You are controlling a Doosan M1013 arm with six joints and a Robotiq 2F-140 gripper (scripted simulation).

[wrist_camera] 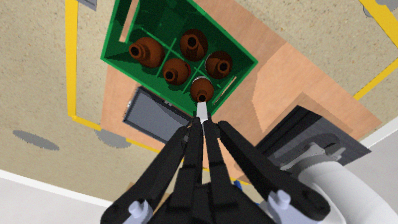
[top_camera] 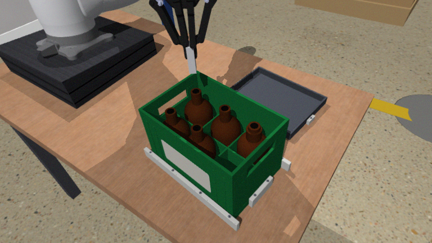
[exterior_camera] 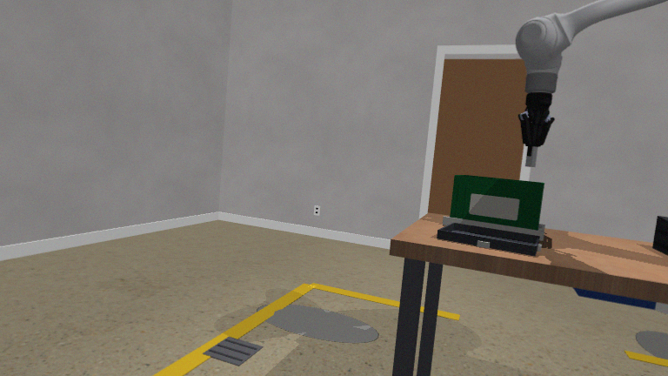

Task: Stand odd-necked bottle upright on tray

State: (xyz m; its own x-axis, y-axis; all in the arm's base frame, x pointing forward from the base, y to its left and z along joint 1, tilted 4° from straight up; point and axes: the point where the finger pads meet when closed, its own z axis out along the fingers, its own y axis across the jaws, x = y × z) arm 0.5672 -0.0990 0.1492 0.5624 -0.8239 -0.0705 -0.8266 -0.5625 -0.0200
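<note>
Now: the crate 17 cm below my hand, 8 cm ahead of it and 6 cm to the right of it. From my hand the other things lie so: grey tray 25 cm below, 22 cm to the left, 11 cm ahead.
</note>
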